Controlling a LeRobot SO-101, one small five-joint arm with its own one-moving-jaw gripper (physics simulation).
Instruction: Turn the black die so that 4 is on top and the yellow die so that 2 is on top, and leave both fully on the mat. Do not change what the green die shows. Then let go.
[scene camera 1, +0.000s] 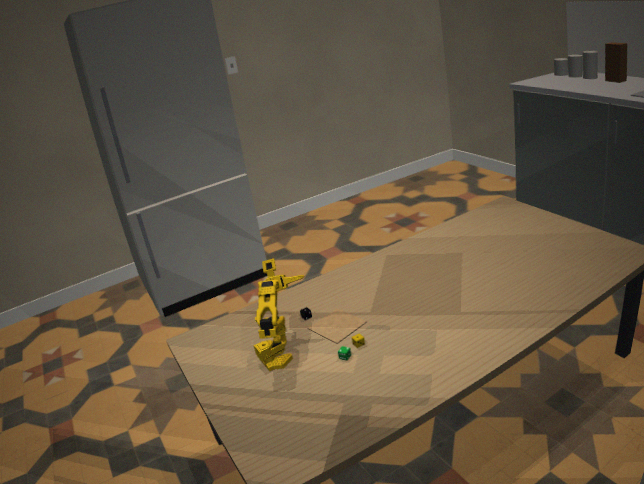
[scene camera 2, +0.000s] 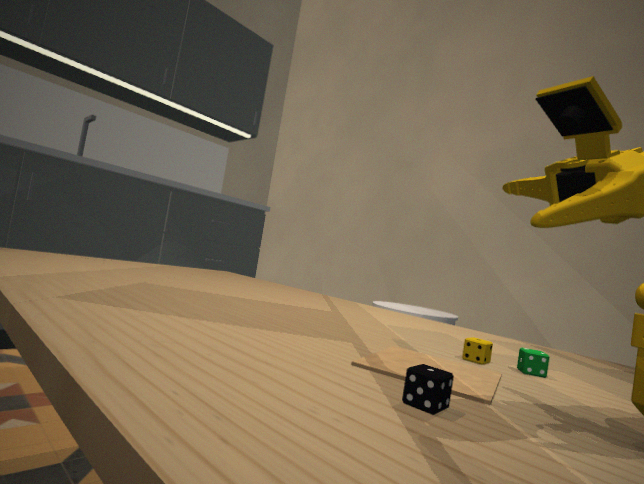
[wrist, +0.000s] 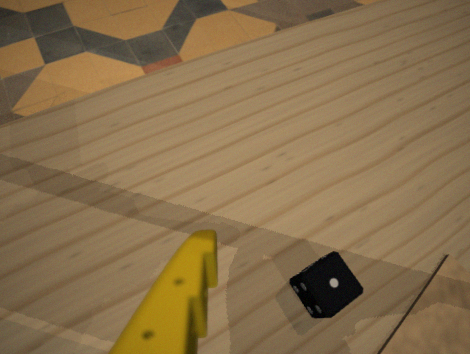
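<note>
My gripper (scene camera 1: 300, 278) (scene camera 2: 519, 205) is fully open and empty, raised above the table; the wrist view shows one notched jaw. The black die (scene camera 1: 306, 313) (scene camera 2: 427, 388) (wrist: 327, 286) lies on the table beside the mat (scene camera 1: 338, 330) (scene camera 2: 478, 384) (wrist: 435, 320), off it, with 1 on top and 5 on a side facing scene camera 2. The yellow die (scene camera 1: 358, 340) (scene camera 2: 477, 350) lies off the mat on its other side; its top seems to show 1, and 4 faces scene camera 2. The green die (scene camera 1: 344, 352) (scene camera 2: 533, 362) stands near it, off the mat, with 4 on a side; its top is hard to read.
The wooden table (scene camera 1: 395, 379) (scene camera 2: 234, 374) (wrist: 300, 130) carries the arm, the mat and the dice. The green and yellow dice stand close together but apart. The table's edge lies beyond the black die, with tiled floor below. A fridge (scene camera 1: 182, 130) stands behind the arm.
</note>
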